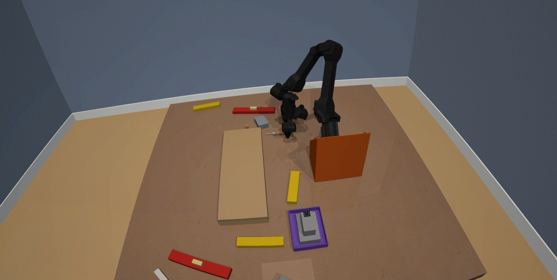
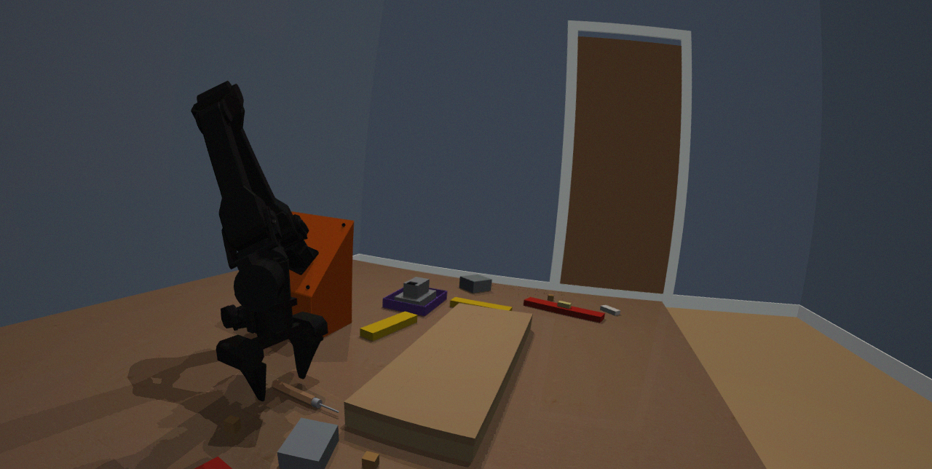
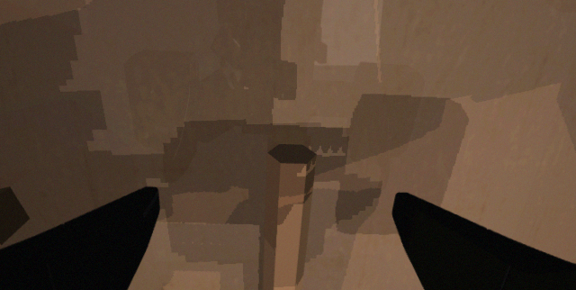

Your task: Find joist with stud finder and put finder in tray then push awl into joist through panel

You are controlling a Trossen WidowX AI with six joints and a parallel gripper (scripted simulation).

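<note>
Right now the awl is 50 mm ahead of my gripper tip and 10 mm to the left of it. Also, from my gripper tip: purple tray 90 mm behind, 550 mm to the left, 10 mm above; then grey stud finder 90 mm behind, 530 mm to the left, 40 mm above; then grey block 130 mm ahead, 70 mm to the right.
</note>
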